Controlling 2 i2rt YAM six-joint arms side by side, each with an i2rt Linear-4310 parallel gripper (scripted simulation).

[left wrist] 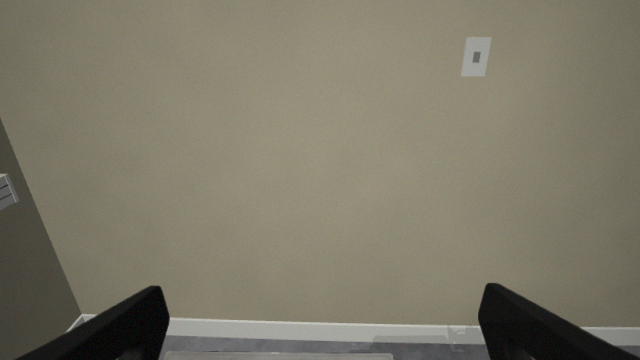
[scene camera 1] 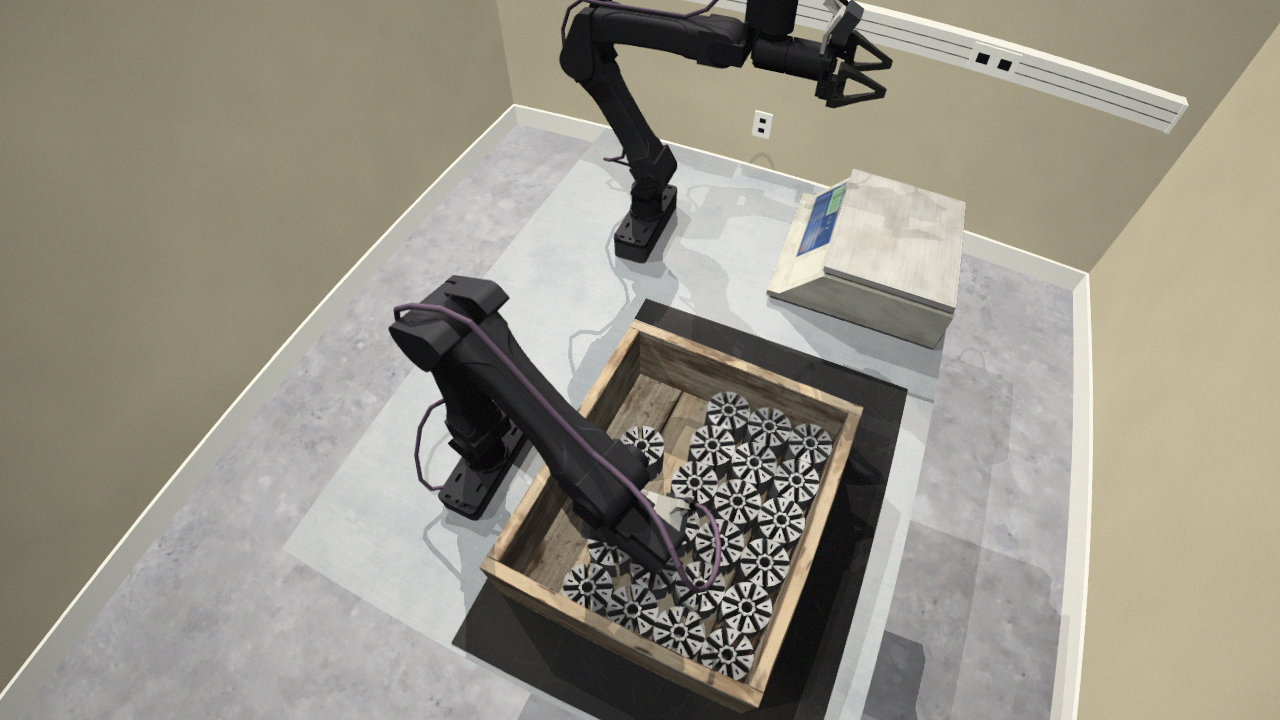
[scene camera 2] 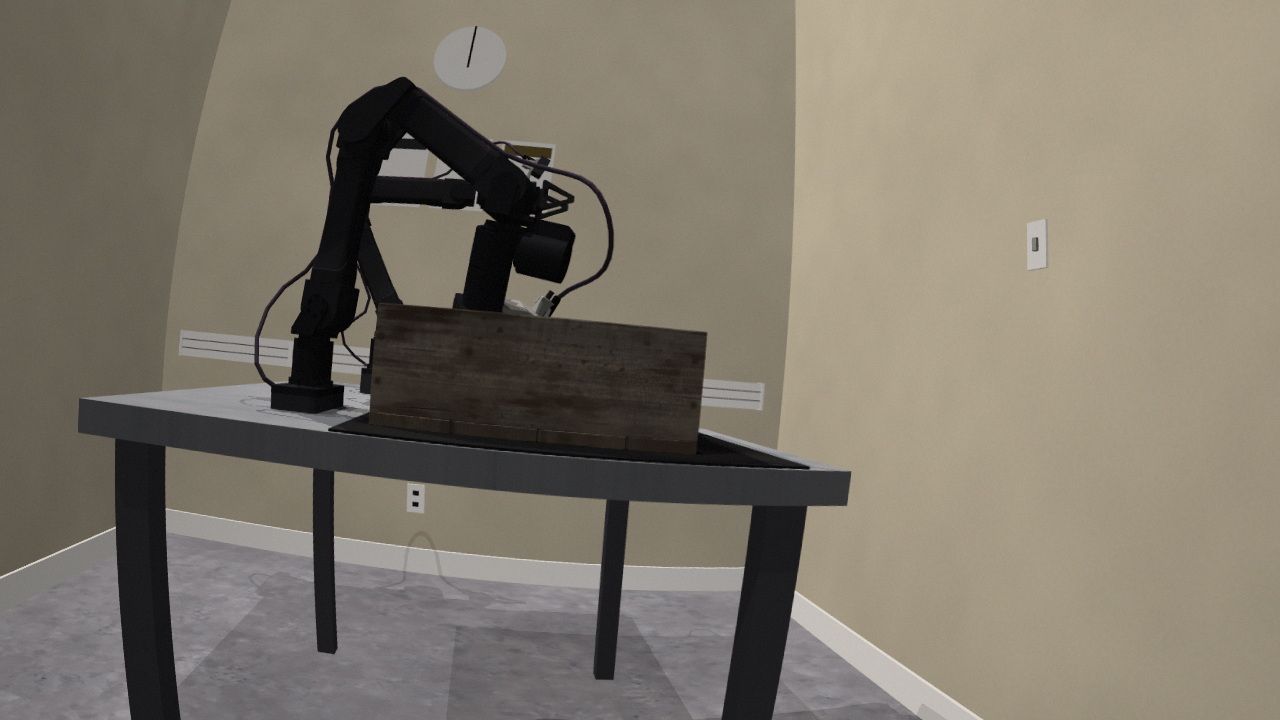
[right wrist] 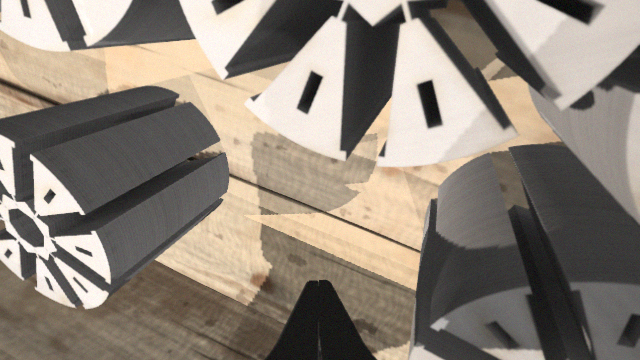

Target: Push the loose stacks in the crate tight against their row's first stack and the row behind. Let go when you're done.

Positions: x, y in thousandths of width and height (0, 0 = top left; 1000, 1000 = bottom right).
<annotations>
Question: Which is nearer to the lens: the stack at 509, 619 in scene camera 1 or the scale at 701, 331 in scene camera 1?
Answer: The stack.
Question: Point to a stack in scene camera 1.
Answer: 544, 880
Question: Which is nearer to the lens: the wooden crate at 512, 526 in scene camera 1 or the stack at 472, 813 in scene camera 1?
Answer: The stack.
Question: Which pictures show the wooden crate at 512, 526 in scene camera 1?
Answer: Scene camera 1, scene camera 2 and the right wrist view only.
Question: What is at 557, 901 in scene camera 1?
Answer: A stack.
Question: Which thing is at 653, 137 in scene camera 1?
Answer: The left gripper.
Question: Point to a wooden crate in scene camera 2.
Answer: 414, 526
</annotations>
